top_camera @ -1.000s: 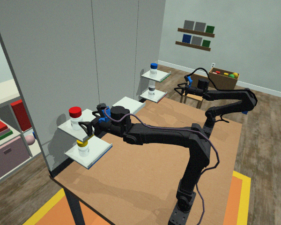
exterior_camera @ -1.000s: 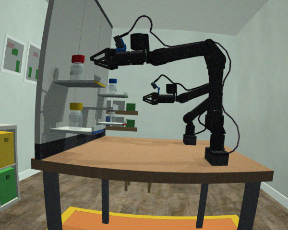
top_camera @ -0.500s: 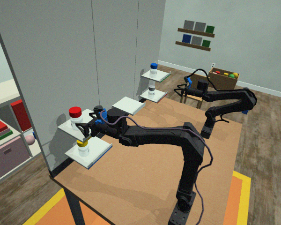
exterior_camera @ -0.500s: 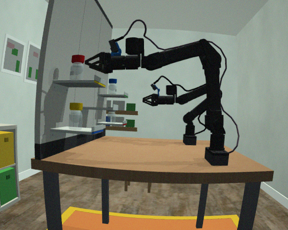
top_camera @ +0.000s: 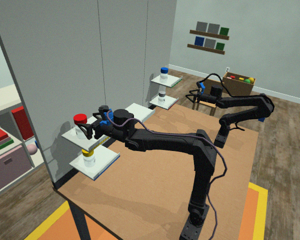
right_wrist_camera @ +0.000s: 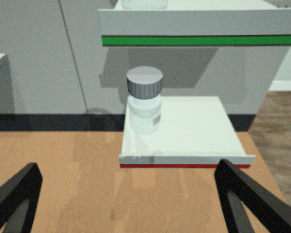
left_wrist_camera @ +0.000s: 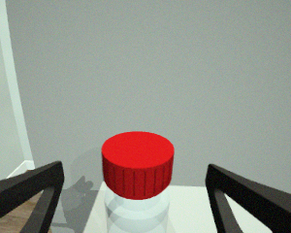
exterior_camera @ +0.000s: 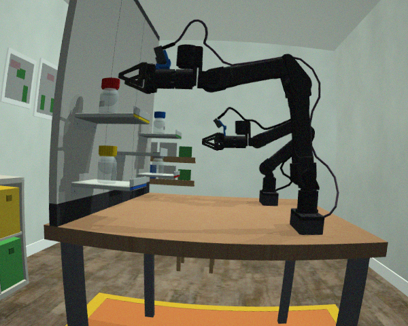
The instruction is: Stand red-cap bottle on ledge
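The red-capped bottle lies 4 cm ahead of my left hand and 6 cm below it. Also, from my left hand: blue-capped bottle 1 cm behind, 78 cm to the right, 6 cm below; then grey wall panel 11 cm ahead, 45 cm to the right, 4 cm above; then yellow-capped bottle 3 cm ahead, 1 cm to the right, 25 cm below.
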